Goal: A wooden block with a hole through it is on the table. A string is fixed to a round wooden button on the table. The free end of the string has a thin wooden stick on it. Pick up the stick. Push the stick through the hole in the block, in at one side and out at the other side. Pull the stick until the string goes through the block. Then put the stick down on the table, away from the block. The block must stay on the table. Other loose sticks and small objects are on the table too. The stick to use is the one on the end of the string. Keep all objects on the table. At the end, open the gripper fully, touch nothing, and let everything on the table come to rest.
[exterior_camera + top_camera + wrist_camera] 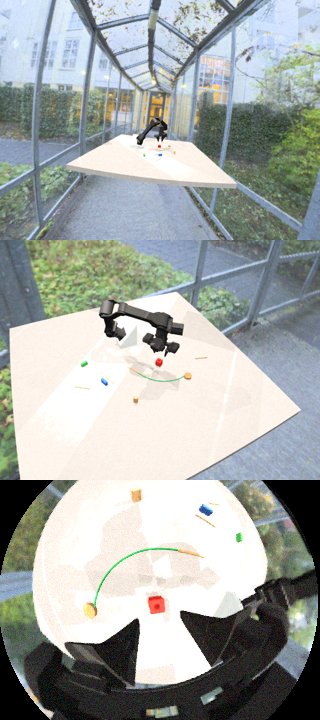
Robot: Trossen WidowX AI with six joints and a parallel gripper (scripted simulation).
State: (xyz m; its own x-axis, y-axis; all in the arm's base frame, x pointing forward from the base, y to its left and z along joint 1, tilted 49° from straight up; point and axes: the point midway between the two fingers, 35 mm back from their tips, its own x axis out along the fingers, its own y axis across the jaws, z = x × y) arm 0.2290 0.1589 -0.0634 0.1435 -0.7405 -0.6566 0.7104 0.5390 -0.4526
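Now: the red block 6 cm below my gripper tip. Also, from my gripper tip: wooden block: 20 cm ahead, 19 cm to the right, 6 cm below; then thin wooden stick: 14 cm to the right, 7 cm below, 1 cm ahead; then round wooden button: 13 cm ahead, 12 cm to the left, 7 cm below.
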